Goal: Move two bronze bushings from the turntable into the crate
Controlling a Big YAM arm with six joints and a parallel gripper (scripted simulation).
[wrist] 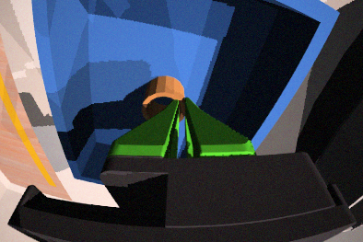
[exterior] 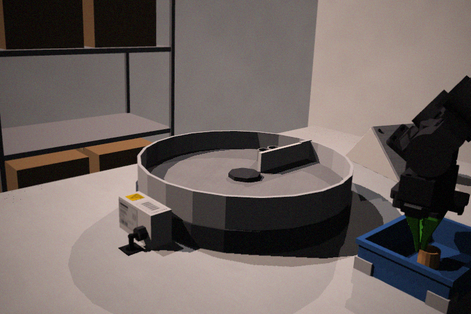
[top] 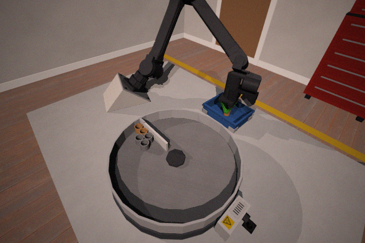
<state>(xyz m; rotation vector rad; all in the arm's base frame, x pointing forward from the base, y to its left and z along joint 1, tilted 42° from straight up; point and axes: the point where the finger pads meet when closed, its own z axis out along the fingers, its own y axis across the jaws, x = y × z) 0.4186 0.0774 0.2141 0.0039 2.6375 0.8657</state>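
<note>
My gripper is now 10 mm to the right of the blue crate and 10 mm above it. Round my hand: turntable (360 mm to the right, 20 mm above, 10 mm ahead).
</note>
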